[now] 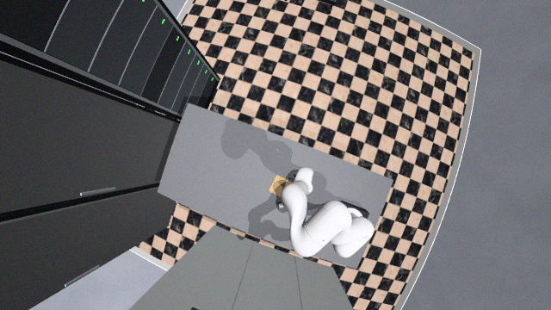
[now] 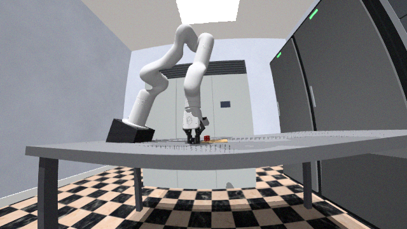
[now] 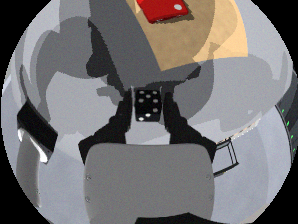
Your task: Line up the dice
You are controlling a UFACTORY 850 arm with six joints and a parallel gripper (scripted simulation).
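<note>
My hand is 10 mm above the black die. Also, from my hand: tan mat: 110 mm ahead, 90 mm to the left, 20 mm below; then red die: 70 mm ahead, 90 mm to the left; then white die: 70 mm ahead, 220 mm to the left, 10 mm below.
</note>
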